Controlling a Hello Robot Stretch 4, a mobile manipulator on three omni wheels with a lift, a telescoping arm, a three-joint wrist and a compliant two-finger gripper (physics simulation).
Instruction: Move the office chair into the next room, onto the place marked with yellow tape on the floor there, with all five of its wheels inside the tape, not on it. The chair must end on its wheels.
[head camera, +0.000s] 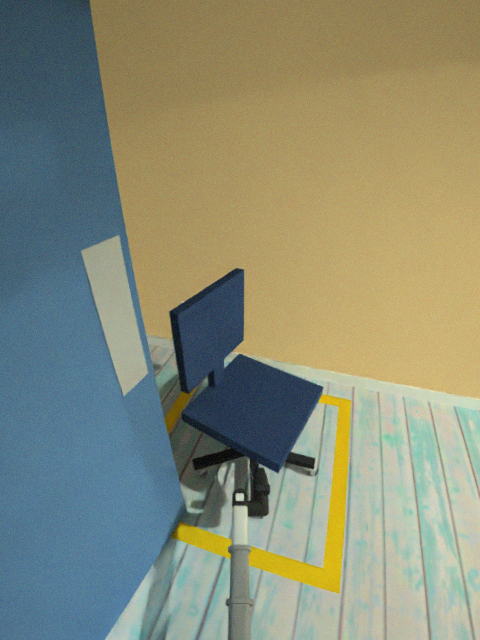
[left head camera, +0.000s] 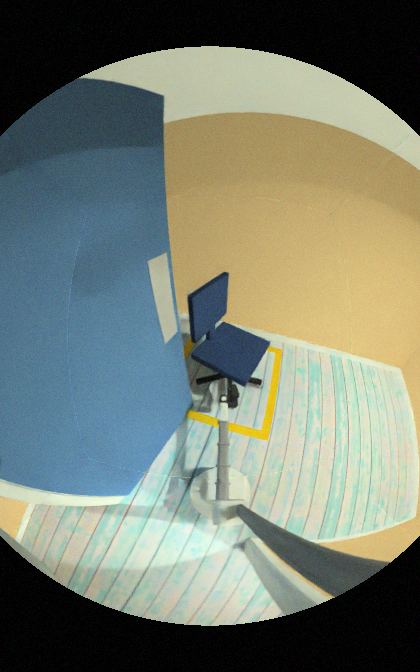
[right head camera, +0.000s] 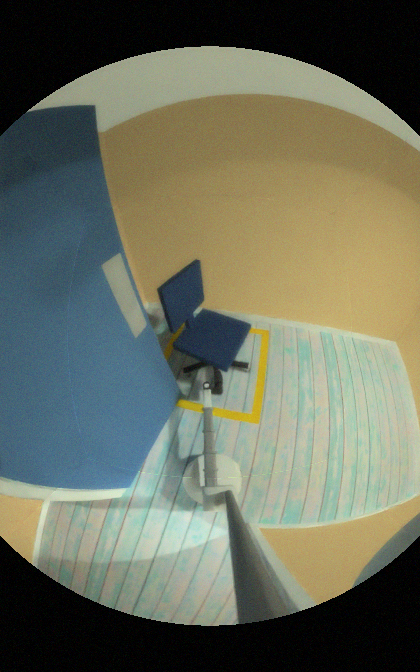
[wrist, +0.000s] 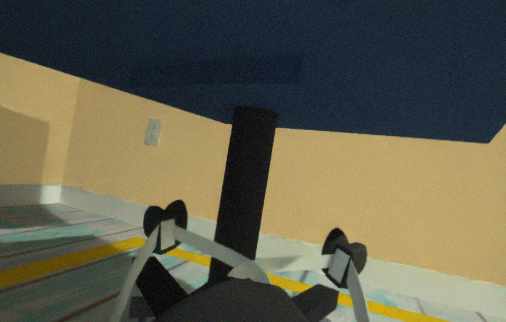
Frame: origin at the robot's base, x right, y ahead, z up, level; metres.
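Seen in the pictures: gripper, between the fingertips: (wrist: 254, 232).
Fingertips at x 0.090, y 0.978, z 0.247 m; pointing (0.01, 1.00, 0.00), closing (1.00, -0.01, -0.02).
A point is followed by its place in that frame.
The office chair (head camera: 255, 408) @[x 0.069, y 1.024, z 0.443 m] (left head camera: 232, 350) (right head camera: 214, 336) with its dark blue seat and backrest stands upright on its wheels. The yellow tape outline (head camera: 336, 496) @[x 0.484, y 0.845, z -0.027 m] (left head camera: 272, 395) (right head camera: 261, 375) (wrist: 75, 260) @[x -0.362, y 1.508, z -0.026 m] is on the floor around it. A right-hand leg with its wheel is inside the right tape line, apart from it. The seat and the blue wall hide other wheels and part of the tape. My gripper (wrist: 254, 232) @[x 0.090, y 0.979, z 0.247 m] is open, low under the seat. Its fingers are spread to either side of the black column (wrist: 250, 175) @[x 0.077, y 1.053, z 0.290 m] in the wrist view, touching neither side that I can see.
A blue wall (head camera: 62, 361) @[x -0.360, y 0.558, z 1.120 m] (left head camera: 100, 325) (right head camera: 60, 325) with a pale panel (head camera: 116, 315) @[x -0.289, y 0.701, z 1.140 m] stands close on the left and overlaps the left tape side in view. A tan wall (head camera: 310, 206) @[x 0.368, y 1.755, z 1.144 m] rises behind the chair. My arm (head camera: 239, 573) @[x 0.000, y 0.413, z 0.355 m] (left head camera: 223, 455) reaches over the near tape line.
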